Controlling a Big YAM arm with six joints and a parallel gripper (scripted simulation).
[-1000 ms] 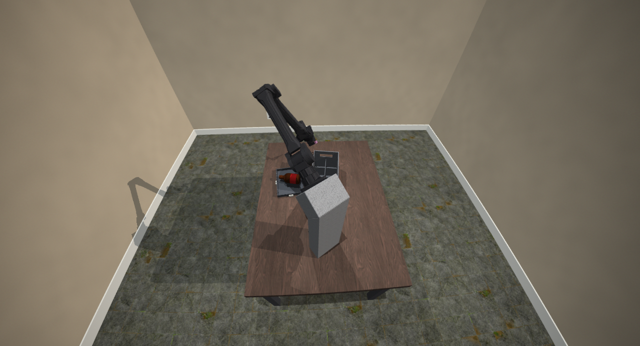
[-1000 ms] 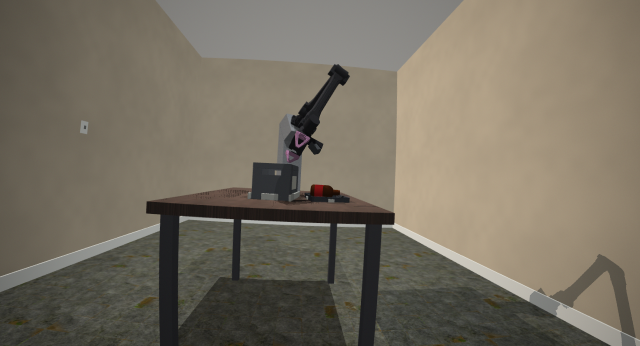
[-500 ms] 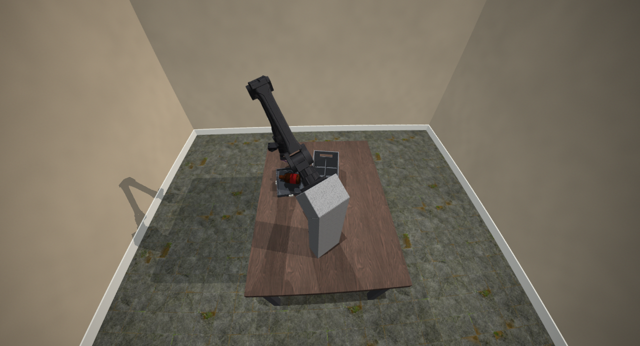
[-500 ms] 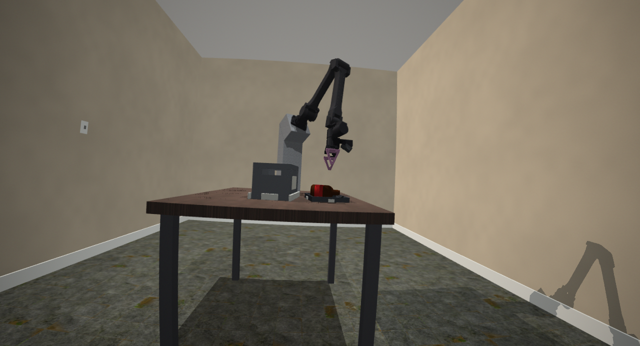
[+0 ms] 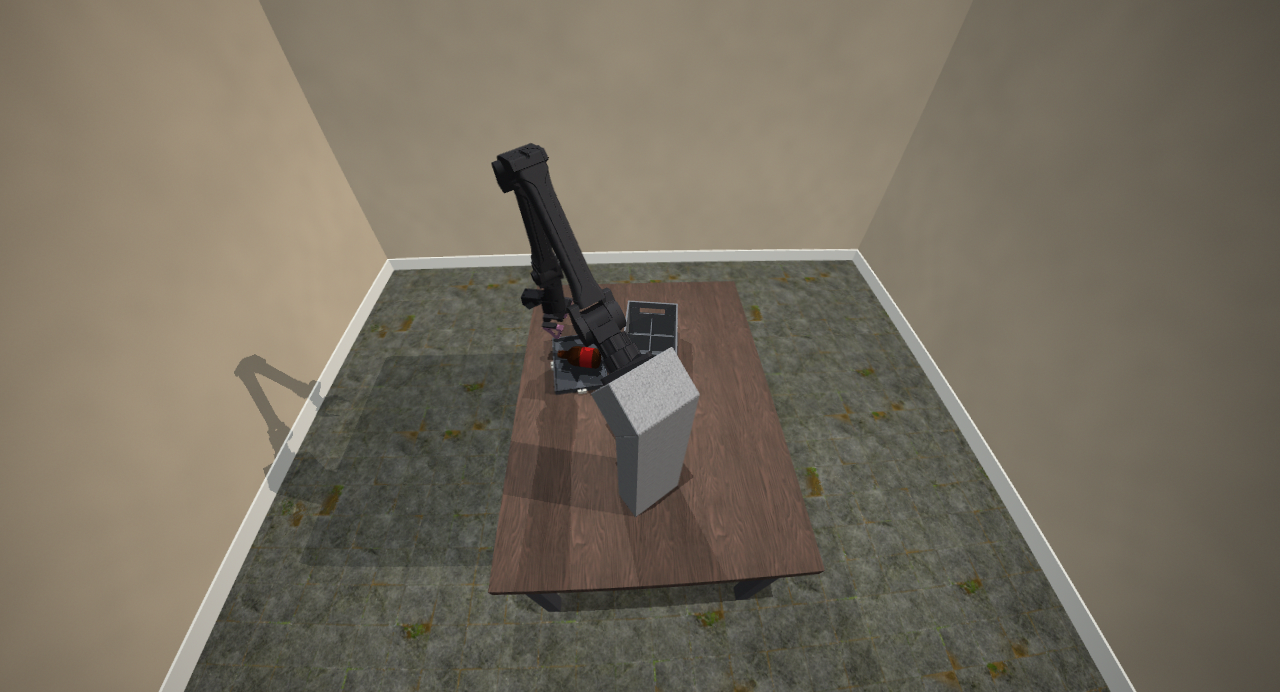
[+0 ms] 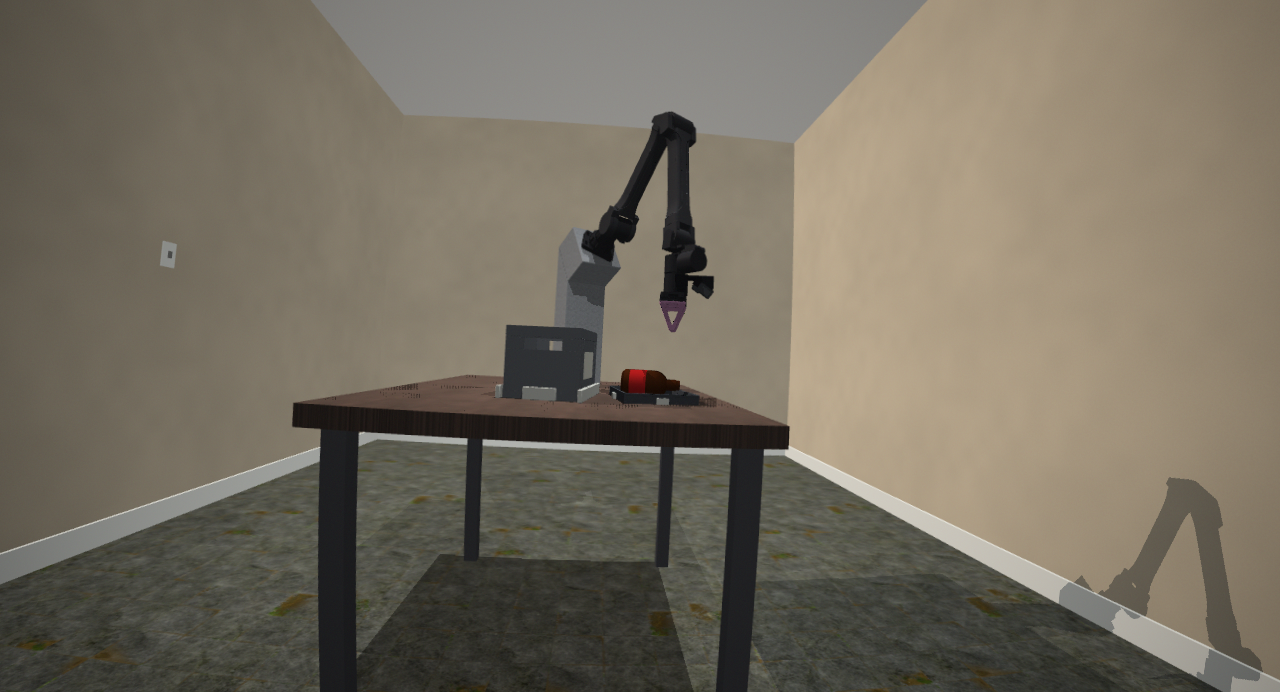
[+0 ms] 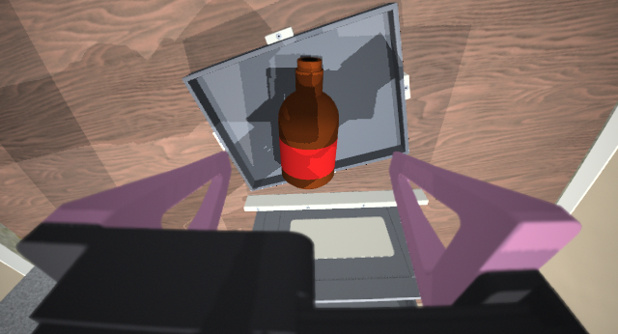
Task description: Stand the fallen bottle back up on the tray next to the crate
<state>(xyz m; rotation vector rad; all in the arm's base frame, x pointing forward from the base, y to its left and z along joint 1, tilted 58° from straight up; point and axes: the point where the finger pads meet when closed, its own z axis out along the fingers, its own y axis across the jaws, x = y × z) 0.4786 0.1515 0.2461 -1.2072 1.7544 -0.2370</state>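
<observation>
The brown bottle lies 1 cm behind my hand, 5 cm to the right of it and 15 cm below it. Also, from my hand: dark grey tray (1 cm behind, 5 cm to the right, 18 cm below); dark crate (2 cm ahead, 31 cm to the right, 11 cm below).
</observation>
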